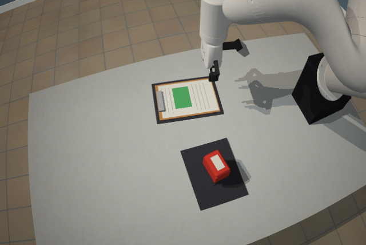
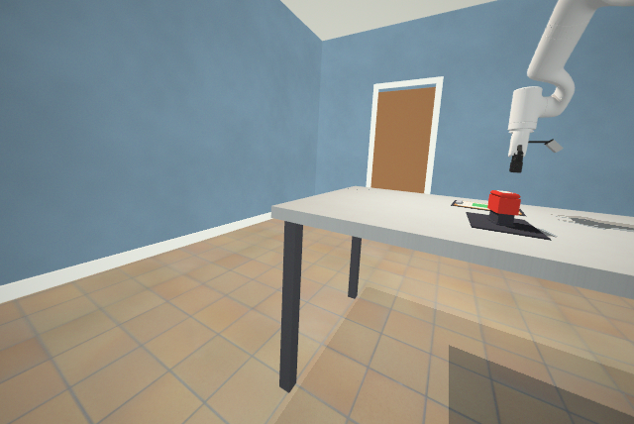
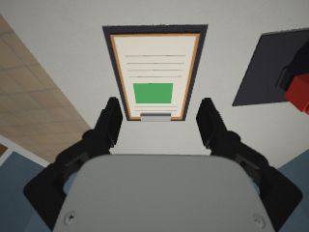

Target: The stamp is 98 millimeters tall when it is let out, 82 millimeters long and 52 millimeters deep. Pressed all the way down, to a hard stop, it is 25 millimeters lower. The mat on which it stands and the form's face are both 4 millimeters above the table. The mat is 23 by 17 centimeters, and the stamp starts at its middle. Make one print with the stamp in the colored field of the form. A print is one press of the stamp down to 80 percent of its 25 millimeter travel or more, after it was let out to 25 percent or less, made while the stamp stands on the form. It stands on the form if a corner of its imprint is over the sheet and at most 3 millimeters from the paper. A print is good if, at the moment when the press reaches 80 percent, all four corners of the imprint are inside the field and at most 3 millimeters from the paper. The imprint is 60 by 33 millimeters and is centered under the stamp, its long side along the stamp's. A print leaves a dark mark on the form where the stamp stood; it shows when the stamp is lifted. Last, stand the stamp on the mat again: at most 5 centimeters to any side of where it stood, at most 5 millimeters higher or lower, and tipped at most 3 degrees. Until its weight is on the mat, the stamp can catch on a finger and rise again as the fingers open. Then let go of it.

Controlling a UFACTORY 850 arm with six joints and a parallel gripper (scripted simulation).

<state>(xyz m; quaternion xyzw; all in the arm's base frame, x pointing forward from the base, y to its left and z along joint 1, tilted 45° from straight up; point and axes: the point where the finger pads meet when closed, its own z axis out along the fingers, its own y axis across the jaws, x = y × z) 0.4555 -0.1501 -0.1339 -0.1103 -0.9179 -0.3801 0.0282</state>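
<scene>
Right now the red stamp is 100 mm ahead of my hand, 290 mm to the left of it and 120 mm below it. Also, from my hand: dark stamp base 100 mm ahead, 290 mm to the left, 150 mm below; mat 100 mm ahead, 290 mm to the left, 170 mm below; form 90 mm ahead, 30 mm to the right, 170 mm below.
</scene>
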